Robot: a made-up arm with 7 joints. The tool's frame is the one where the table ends. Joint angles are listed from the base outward.
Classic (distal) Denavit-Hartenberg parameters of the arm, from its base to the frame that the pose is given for. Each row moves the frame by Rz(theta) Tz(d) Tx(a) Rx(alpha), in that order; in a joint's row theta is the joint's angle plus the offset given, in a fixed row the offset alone. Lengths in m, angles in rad.
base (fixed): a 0, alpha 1.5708, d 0, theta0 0
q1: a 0, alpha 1.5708, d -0.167, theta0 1.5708
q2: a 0, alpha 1.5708, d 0, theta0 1.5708
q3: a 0, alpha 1.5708, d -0.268, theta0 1.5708
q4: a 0, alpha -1.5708, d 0, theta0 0
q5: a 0, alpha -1.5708, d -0.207, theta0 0
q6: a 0, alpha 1.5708, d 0, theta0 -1.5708
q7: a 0, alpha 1.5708, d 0, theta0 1.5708
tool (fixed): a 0, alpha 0, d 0, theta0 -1.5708
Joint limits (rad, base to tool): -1.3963..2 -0.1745..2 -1.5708..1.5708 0..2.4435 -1.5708..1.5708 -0.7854..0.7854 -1.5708..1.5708
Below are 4 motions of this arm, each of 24 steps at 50 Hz.
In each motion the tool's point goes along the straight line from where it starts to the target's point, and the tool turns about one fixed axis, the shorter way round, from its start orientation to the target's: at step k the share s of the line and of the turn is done. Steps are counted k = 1, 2, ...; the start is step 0. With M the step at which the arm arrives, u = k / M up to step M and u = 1 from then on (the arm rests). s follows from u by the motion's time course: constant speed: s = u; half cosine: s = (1 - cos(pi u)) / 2; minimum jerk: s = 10 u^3 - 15 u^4 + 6 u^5.
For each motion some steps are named. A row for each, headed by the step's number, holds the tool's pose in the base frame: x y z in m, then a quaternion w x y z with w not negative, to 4 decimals.
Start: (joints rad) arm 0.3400 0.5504 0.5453 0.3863 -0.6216 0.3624 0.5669
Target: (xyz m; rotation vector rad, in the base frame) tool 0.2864 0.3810 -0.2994 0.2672 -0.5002 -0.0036
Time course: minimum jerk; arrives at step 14
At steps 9, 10, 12, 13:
9: 0.2618 0.3960 -0.3063 0.9672 0.1246 -0.2214 0.0017
10: 0.2719 0.3898 -0.3034 0.9643 0.1276 -0.2319 0.0003
12: 0.2841 0.3824 -0.3000 0.9608 0.1311 -0.2444 -0.0014
13: 0.2861 0.3812 -0.2995 0.9602 0.1317 -0.2464 -0.0017

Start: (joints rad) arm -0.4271 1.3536 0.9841 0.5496 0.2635 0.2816 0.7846
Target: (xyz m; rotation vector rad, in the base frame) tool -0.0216 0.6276 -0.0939 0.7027 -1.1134 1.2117
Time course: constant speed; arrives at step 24
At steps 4, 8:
4: 0.0391 0.6217 -0.0423 0.8482 0.2802 -0.4152 0.1723
8: 0.0270 0.6229 -0.0526 0.8151 0.2898 -0.4359 0.2482

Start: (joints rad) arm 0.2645 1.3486 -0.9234 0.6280 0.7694 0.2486 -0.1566
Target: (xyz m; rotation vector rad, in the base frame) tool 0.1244 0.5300 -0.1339 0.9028 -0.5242 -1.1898
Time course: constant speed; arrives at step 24
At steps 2, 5, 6, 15, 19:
2: 0.1209 0.5671 -0.1622 0.8432 0.5088 -0.1375 -0.1065
5: 0.1214 0.5620 -0.1584 0.8348 0.5011 -0.1533 -0.1685
6: 0.1216 0.5603 -0.1571 0.8313 0.4981 -0.1584 -0.1891
15: 0.1230 0.5452 -0.1455 0.7819 0.4607 -0.2008 -0.3689
19: 0.1236 0.5384 -0.1403 0.7503 0.4383 -0.2173 -0.4447

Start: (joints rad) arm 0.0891 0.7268 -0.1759 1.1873 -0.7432 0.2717 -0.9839
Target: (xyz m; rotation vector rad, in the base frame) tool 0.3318 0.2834 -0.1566 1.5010 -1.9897 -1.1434
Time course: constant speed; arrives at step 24
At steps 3, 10, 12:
3: 0.2280 0.3604 -0.2493 0.3374 0.7349 -0.5208 -0.2737
10: 0.2626 0.3348 -0.2184 0.2946 0.6771 -0.5920 -0.3230
12: 0.2725 0.3274 -0.2096 0.2817 0.6589 -0.6110 -0.3363

